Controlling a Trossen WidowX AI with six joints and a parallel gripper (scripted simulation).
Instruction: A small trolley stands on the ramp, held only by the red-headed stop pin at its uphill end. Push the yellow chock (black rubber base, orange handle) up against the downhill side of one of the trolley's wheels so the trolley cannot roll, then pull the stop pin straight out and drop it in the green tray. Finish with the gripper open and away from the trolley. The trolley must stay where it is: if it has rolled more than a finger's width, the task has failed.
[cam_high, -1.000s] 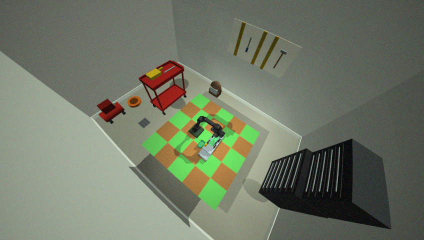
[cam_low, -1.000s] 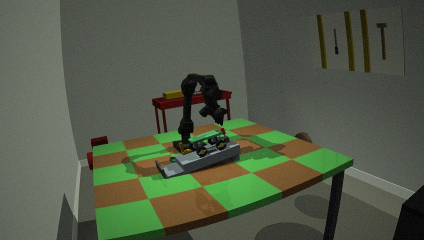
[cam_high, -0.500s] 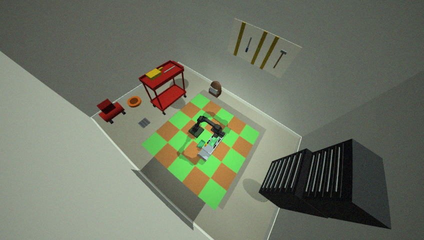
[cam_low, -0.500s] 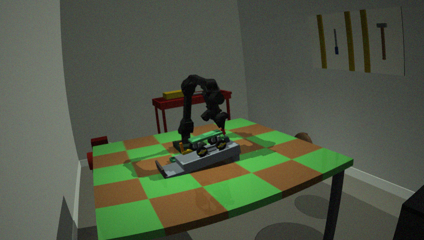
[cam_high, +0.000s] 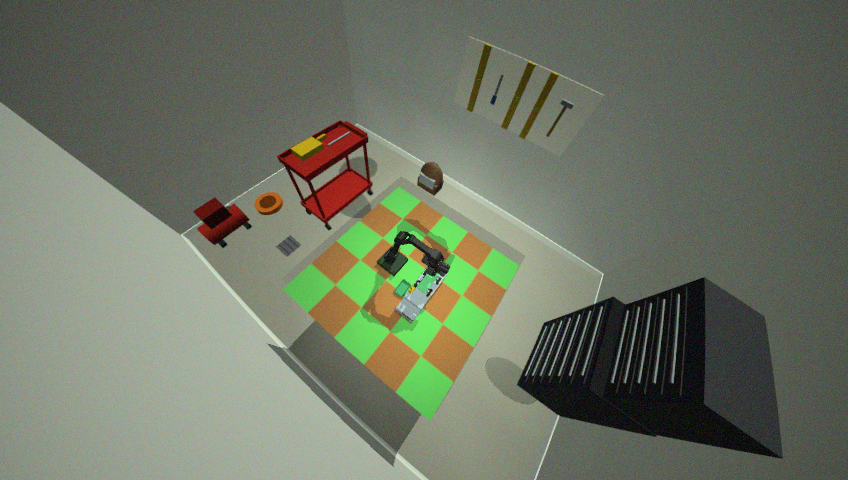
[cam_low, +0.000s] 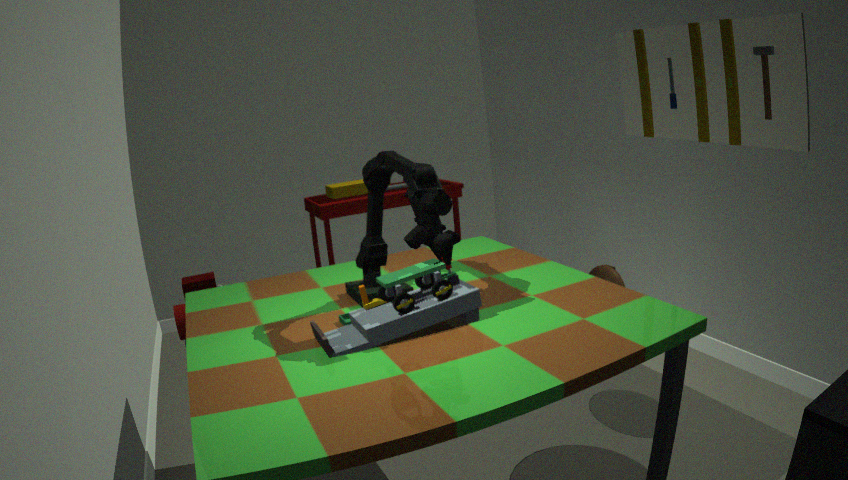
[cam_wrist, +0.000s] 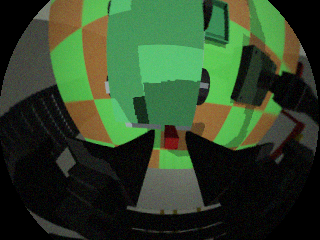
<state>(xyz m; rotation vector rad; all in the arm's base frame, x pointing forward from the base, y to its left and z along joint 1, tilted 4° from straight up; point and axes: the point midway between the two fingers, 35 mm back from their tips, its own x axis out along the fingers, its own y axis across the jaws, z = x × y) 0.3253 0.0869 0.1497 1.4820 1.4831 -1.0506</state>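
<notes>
Right now my gripper tip is 20 mm above the red-headed stop pin and 10 mm to the right of it. From my gripper tip the other things lie so: grey ramp (110 mm to the right, 100 mm below, 20 mm ahead); yellow chock (200 mm to the right, 70 mm below, 50 mm behind); trolley (110 mm to the right, 40 mm below, 20 mm ahead).
</notes>
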